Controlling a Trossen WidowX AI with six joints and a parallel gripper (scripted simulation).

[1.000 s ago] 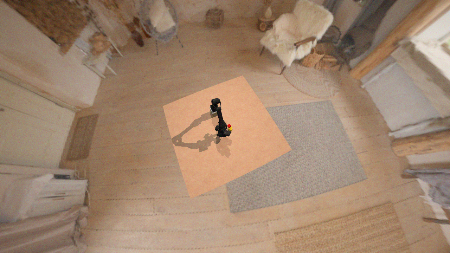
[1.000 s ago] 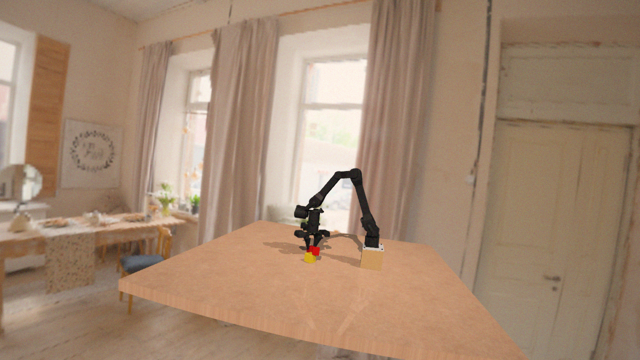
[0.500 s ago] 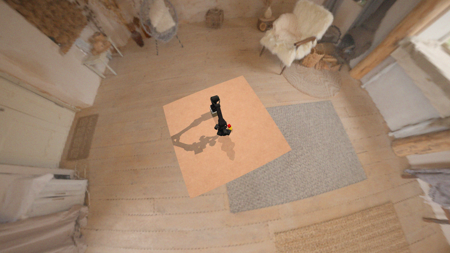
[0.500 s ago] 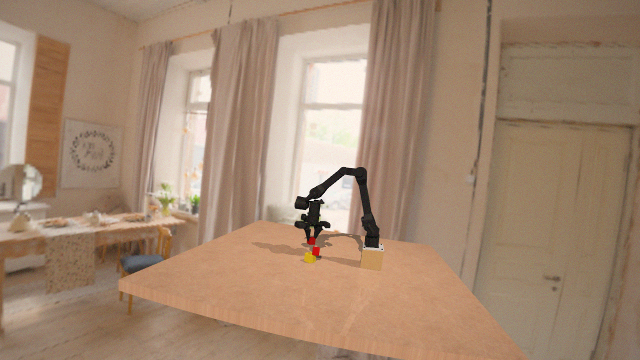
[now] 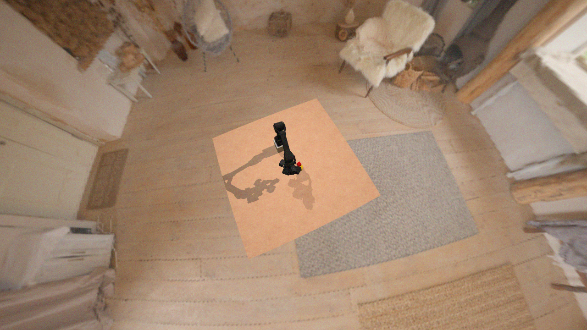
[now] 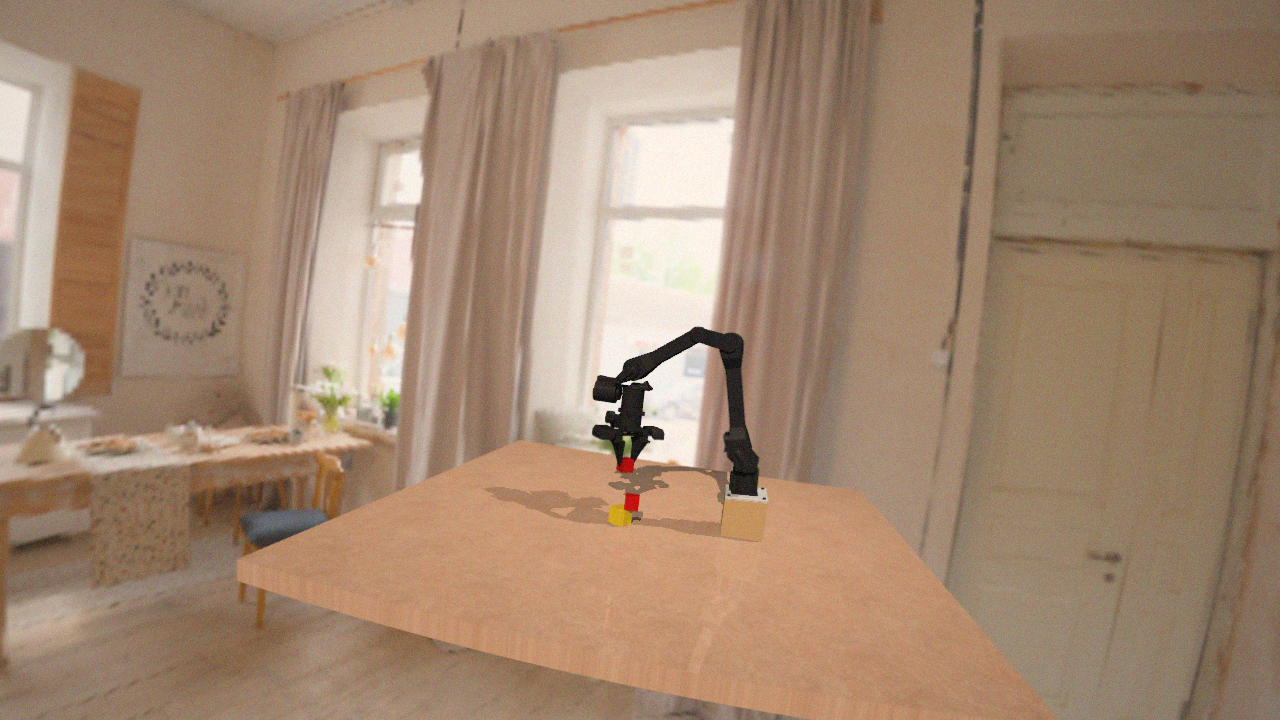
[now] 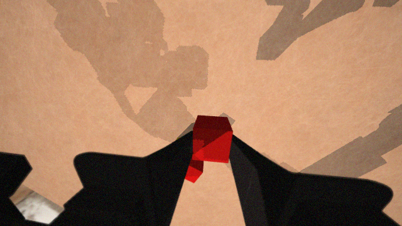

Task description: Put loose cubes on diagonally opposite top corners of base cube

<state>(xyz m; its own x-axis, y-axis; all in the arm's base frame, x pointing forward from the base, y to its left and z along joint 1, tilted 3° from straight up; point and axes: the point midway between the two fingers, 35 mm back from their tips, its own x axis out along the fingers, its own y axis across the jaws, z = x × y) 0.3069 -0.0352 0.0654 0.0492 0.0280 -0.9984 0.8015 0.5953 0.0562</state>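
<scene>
Now: the yellow base cube 11 cm to the left of my gripper tip, 10 cm below it and 2 cm behind it.
</scene>
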